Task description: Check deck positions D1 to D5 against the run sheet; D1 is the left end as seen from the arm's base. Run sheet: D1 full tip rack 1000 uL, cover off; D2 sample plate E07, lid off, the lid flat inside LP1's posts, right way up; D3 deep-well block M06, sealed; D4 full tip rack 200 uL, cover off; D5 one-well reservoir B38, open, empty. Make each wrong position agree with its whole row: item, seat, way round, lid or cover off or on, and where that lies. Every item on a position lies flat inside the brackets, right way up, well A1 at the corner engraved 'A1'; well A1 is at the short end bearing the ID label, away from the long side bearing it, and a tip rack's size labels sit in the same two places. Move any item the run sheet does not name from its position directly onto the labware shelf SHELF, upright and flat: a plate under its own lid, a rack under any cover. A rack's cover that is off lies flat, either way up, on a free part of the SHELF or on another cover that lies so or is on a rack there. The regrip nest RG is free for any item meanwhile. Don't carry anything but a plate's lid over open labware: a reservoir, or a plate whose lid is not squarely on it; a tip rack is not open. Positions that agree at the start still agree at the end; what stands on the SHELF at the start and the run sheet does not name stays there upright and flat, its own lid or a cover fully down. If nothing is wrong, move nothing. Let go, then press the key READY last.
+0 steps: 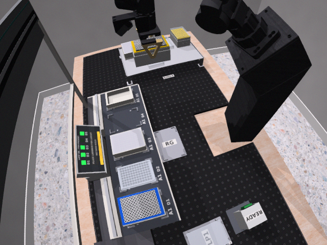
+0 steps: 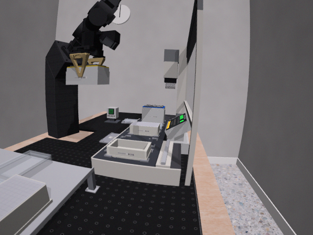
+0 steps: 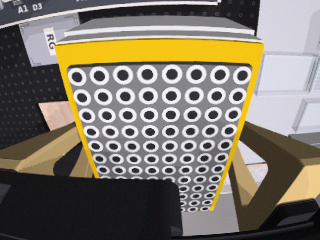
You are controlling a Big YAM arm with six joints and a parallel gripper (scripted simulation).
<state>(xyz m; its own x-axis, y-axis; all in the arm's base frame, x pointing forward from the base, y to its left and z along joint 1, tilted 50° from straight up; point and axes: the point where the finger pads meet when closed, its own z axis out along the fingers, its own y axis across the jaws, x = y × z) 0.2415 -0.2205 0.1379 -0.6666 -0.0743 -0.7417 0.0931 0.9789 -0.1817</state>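
Now: hand 16 cm short of the one-well reservoir, 5 cm to the left of it and 24 cm above it. Round my hand: regrip nest: 4 cm ahead, 24 cm to the left, 30 cm below; shelf: 15 cm behind, 30 cm to the right, 24 cm below; yellow-rimmed tip rack: 1 cm behind, 1 cm above.
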